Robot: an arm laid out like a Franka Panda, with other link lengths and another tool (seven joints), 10 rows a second.
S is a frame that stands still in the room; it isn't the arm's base.
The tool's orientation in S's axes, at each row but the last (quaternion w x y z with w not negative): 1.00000, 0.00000, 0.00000, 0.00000; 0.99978, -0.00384, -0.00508, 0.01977; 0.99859, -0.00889, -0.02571, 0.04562; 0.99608, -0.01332, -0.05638, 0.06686; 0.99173, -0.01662, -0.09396, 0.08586; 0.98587, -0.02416, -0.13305, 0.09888; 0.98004, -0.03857, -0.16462, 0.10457; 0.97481, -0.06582, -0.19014, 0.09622; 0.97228, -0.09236, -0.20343, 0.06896; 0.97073, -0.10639, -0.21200, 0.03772
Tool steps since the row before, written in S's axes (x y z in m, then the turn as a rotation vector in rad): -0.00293, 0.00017, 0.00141, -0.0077, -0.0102, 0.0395; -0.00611, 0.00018, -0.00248, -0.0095, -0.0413, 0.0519; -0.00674, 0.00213, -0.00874, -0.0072, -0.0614, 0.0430; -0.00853, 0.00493, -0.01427, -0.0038, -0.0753, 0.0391; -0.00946, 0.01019, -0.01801, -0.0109, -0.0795, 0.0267; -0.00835, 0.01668, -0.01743, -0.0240, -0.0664, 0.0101; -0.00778, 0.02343, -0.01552, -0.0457, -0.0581, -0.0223; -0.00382, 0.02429, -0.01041, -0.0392, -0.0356, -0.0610; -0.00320, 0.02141, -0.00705, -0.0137, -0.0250, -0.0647; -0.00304, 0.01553, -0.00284, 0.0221, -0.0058, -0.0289
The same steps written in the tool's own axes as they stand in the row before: -0.00293, 0.00017, 0.00141, -0.0077, -0.0102, 0.0395; -0.00612, 0.00044, -0.00242, -0.0106, -0.0413, 0.0517; -0.00695, 0.00291, -0.00834, -0.0106, -0.0613, 0.0424; -0.00931, 0.00649, -0.01311, -0.0096, -0.0754, 0.0378; -0.01069, 0.01250, -0.01572, -0.0194, -0.0778, 0.0269; -0.00902, 0.01920, -0.01421, -0.0335, -0.0612, 0.0147; -0.00697, 0.02605, -0.01109, -0.0619, -0.0454, -0.0083; -0.00204, 0.02597, -0.00587, -0.0650, -0.0182, -0.0443; -0.00193, 0.02261, -0.00180, -0.0415, -0.0096, -0.0564; -0.00207, 0.01585, 0.00171, 0.0077, 0.0002, -0.0360
